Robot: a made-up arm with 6 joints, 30 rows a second.
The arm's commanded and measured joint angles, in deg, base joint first. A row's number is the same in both.
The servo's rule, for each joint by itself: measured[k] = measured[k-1] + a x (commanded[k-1-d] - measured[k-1]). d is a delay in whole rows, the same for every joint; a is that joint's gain. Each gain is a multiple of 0.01, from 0.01 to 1. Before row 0 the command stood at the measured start. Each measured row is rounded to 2 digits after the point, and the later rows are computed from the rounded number. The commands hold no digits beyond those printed.
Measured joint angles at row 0:
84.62, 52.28, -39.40, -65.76, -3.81, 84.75
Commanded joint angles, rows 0 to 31:
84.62, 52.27, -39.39, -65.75, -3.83, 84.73
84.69, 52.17, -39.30, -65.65, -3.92, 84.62
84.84, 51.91, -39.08, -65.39, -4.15, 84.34
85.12, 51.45, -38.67, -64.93, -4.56, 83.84
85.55, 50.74, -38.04, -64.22, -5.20, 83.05
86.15, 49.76, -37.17, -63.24, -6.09, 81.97
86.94, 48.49, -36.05, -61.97, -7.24, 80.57
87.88, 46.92, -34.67, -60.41, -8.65, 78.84
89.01, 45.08, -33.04, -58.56, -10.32, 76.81
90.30, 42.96, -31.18, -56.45, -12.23, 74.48
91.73, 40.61, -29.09, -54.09, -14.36, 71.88
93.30, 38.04, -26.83, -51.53, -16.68, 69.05
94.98, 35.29, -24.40, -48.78, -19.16, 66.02
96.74, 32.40, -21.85, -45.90, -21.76, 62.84
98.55, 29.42, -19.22, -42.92, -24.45, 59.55
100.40, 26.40, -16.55, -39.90, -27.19, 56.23
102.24, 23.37, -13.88, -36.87, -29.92, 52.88
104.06, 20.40, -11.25, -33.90, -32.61, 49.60
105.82, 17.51, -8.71, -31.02, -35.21, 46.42
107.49, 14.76, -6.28, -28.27, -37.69, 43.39
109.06, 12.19, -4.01, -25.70, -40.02, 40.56
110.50, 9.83, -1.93, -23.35, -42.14, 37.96
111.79, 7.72, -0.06, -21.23, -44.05, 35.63
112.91, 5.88, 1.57, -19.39, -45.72, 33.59
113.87, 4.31, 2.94, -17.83, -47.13, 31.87
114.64, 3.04, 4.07, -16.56, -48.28, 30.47
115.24, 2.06, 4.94, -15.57, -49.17, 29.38
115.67, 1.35, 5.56, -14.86, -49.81, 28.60
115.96, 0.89, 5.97, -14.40, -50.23, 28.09
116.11, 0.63, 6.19, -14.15, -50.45, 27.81
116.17, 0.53, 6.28, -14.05, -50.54, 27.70
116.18, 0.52, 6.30, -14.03, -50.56, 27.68
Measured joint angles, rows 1 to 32:
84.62, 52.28, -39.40, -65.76, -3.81, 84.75
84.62, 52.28, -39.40, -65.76, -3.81, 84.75
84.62, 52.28, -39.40, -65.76, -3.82, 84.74
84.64, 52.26, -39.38, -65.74, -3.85, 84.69
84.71, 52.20, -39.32, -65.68, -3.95, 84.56
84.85, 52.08, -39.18, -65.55, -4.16, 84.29
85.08, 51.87, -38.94, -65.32, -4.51, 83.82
85.43, 51.53, -38.57, -64.97, -5.05, 83.12
85.93, 51.04, -38.04, -64.46, -5.79, 82.15
86.57, 50.38, -37.33, -63.77, -6.76, 80.89
87.38, 49.53, -36.43, -62.88, -7.97, 79.34
88.34, 48.48, -35.33, -61.79, -9.42, 77.49
89.46, 47.22, -34.02, -60.48, -11.10, 75.36
90.73, 45.75, -32.51, -58.96, -13.00, 72.96
92.13, 44.08, -30.81, -57.23, -15.09, 70.32
93.65, 42.21, -28.93, -55.30, -17.36, 67.48
95.27, 40.16, -26.89, -53.20, -19.77, 64.47
96.96, 37.96, -24.72, -50.94, -22.29, 61.34
98.70, 35.63, -22.44, -48.55, -24.88, 58.13
100.47, 33.19, -20.09, -46.06, -27.51, 54.89
102.24, 30.68, -17.70, -43.50, -30.13, 51.67
103.97, 28.13, -15.30, -40.91, -32.70, 48.52
105.65, 25.58, -12.93, -38.32, -35.19, 45.50
107.25, 23.06, -10.62, -35.78, -37.55, 42.63
108.75, 20.61, -8.40, -33.31, -39.76, 39.97
110.12, 18.25, -6.31, -30.94, -41.79, 37.55
111.36, 16.02, -4.37, -28.71, -43.61, 35.39
112.44, 13.94, -2.60, -26.64, -45.20, 33.52
113.36, 12.04, -1.02, -24.76, -46.55, 31.95
114.12, 10.33, 0.36, -23.08, -47.66, 30.68
114.73, 8.82, 1.54, -21.60, -48.53, 29.70
115.19, 7.51, 2.52, -20.33, -49.18, 28.98
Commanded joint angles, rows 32 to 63:
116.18, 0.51, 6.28, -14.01, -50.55, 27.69
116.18, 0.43, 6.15, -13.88, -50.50, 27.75
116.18, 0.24, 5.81, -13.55, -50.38, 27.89
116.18, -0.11, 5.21, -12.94, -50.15, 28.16
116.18, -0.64, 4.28, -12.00, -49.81, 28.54
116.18, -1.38, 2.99, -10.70, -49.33, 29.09
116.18, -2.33, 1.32, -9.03, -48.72, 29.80
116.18, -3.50, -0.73, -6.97, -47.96, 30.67
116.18, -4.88, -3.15, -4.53, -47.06, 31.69
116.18, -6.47, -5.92, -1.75, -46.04, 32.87
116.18, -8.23, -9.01, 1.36, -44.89, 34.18
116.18, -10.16, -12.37, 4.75, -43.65, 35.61
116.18, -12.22, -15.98, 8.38, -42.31, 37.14
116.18, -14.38, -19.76, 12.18, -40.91, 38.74
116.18, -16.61, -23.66, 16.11, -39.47, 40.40
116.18, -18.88, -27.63, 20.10, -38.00, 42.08
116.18, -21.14, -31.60, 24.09, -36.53, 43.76
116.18, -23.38, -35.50, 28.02, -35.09, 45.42
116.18, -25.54, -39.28, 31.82, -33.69, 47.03
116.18, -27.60, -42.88, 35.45, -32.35, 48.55
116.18, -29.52, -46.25, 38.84, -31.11, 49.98
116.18, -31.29, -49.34, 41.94, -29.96, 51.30
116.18, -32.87, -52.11, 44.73, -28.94, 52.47
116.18, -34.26, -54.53, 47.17, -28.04, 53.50
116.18, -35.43, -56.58, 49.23, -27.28, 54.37
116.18, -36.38, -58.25, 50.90, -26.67, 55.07
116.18, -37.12, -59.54, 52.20, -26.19, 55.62
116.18, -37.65, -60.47, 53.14, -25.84, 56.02
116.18, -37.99, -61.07, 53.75, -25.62, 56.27
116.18, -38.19, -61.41, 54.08, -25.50, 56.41
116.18, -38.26, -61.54, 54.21, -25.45, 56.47
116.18, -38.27, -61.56, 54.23, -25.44, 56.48
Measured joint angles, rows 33 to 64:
115.51, 6.39, 3.31, -19.26, -49.64, 28.49
115.73, 5.45, 3.94, -18.37, -49.95, 28.18
115.88, 4.66, 4.43, -17.63, -50.15, 27.99
115.98, 3.98, 4.79, -16.99, -50.27, 27.90
116.05, 3.38, 5.00, -16.41, -50.31, 27.90
116.09, 2.82, 5.04, -15.82, -50.26, 28.00
116.12, 2.27, 4.88, -15.17, -50.11, 28.21
116.14, 1.69, 4.48, -14.41, -49.84, 28.54
116.15, 1.05, 3.82, -13.50, -49.46, 29.02
116.16, 0.32, 2.86, -12.39, -48.95, 29.65
116.17, -0.51, 1.60, -11.05, -48.31, 30.43
116.17, -1.46, 0.02, -9.47, -47.54, 31.36
116.17, -2.54, -1.88, -7.63, -46.64, 32.43
116.17, -3.76, -4.08, -5.53, -45.62, 33.64
116.17, -5.11, -6.58, -3.17, -44.49, 34.97
116.17, -6.59, -9.35, -0.56, -43.27, 36.40
116.17, -8.19, -12.36, 2.27, -41.98, 37.92
116.17, -9.90, -15.57, 5.30, -40.63, 39.50
116.17, -11.70, -18.94, 8.49, -39.24, 41.12
116.17, -13.57, -22.42, 11.81, -37.83, 42.75
116.17, -15.49, -25.96, 15.21, -36.42, 44.38
116.17, -17.43, -29.51, 18.65, -35.04, 45.96
116.17, -19.36, -33.03, 22.08, -33.70, 47.49
116.17, -21.27, -36.46, 25.46, -32.43, 48.94
116.17, -23.13, -39.75, 28.74, -31.24, 50.28
116.17, -24.91, -42.85, 31.87, -30.15, 51.50
116.17, -26.59, -45.73, 34.82, -29.17, 52.59
116.17, -28.16, -48.36, 37.55, -28.32, 53.53
116.17, -29.59, -50.71, 40.04, -27.60, 54.32
116.17, -30.88, -52.76, 42.27, -27.00, 54.97
116.17, -32.02, -54.51, 44.22, -26.53, 55.46
116.17, -33.01, -55.96, 45.90, -26.18, 55.82

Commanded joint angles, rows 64 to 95:
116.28, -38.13, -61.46, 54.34, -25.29, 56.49
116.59, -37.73, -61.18, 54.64, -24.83, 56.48
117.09, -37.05, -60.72, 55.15, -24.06, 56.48
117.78, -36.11, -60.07, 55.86, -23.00, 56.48
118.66, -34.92, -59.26, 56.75, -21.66, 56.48
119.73, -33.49, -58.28, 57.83, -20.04, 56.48
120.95, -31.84, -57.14, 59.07, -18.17, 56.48
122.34, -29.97, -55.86, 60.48, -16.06, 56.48
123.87, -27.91, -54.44, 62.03, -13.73, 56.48
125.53, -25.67, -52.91, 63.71, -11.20, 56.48
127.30, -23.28, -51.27, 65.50, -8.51, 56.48
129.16, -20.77, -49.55, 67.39, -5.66, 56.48
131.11, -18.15, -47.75, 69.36, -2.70, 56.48
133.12, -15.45, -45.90, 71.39, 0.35, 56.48
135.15, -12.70, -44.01, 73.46, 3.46, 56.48
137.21, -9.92, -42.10, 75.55, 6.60, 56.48
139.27, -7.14, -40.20, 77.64, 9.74, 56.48
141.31, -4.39, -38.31, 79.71, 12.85, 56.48
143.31, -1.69, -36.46, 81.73, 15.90, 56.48
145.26, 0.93, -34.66, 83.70, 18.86, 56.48
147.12, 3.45, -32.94, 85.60, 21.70, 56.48
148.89, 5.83, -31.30, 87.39, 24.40, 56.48
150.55, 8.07, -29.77, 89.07, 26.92, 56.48
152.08, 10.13, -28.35, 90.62, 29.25, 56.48
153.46, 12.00, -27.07, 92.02, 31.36, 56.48
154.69, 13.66, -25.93, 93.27, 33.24, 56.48
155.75, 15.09, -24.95, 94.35, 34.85, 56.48
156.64, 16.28, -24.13, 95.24, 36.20, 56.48
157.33, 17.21, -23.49, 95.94, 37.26, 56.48
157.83, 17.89, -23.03, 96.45, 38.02, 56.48
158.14, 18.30, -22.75, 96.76, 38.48, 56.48
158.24, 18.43, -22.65, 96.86, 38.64, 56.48
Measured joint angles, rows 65 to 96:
116.17, -33.85, -57.13, 47.31, -25.93, 56.07
116.17, -34.56, -58.06, 48.49, -25.76, 56.23
116.21, -35.13, -58.77, 49.48, -25.60, 56.33
116.34, -35.55, -59.28, 50.36, -25.34, 56.39
116.59, -35.79, -59.58, 51.17, -24.90, 56.42
116.98, -35.84, -59.68, 51.97, -24.25, 56.44
117.53, -35.69, -59.59, 52.78, -23.37, 56.46
118.26, -35.34, -59.31, 53.64, -22.24, 56.47
119.15, -34.78, -58.85, 54.56, -20.86, 56.47
120.20, -34.01, -58.22, 55.57, -19.23, 56.47
121.41, -33.03, -57.43, 56.67, -17.36, 56.47
122.77, -31.85, -56.48, 57.87, -15.27, 56.47
124.26, -30.48, -55.39, 59.17, -12.97, 56.47
125.88, -28.93, -54.16, 60.57, -10.48, 56.47
127.61, -27.21, -52.81, 62.06, -7.83, 56.47
129.43, -25.33, -51.36, 63.65, -5.05, 56.47
131.32, -23.31, -49.82, 65.32, -2.16, 56.47
133.26, -21.17, -48.20, 67.06, 0.82, 56.47
135.24, -18.93, -46.52, 68.86, 3.85, 56.47
137.24, -16.60, -44.80, 70.70, 6.91, 56.47
139.24, -14.21, -43.05, 72.58, 9.97, 56.47
141.23, -11.79, -41.29, 74.47, 12.99, 56.47
143.17, -9.35, -39.54, 76.36, 15.95, 56.47
145.06, -6.92, -37.81, 78.24, 18.82, 56.47
146.87, -4.52, -36.12, 80.08, 21.57, 56.47
148.59, -2.18, -34.49, 81.87, 24.18, 56.47
150.20, 0.09, -32.93, 83.60, 26.62, 56.47
151.68, 2.26, -31.46, 85.24, 28.87, 56.47
153.02, 4.31, -30.09, 86.79, 30.90, 56.47
154.21, 6.23, -28.84, 88.23, 32.70, 56.47
155.24, 7.99, -27.72, 89.54, 34.25, 56.47
156.09, 9.57, -26.74, 90.71, 35.53, 56.47

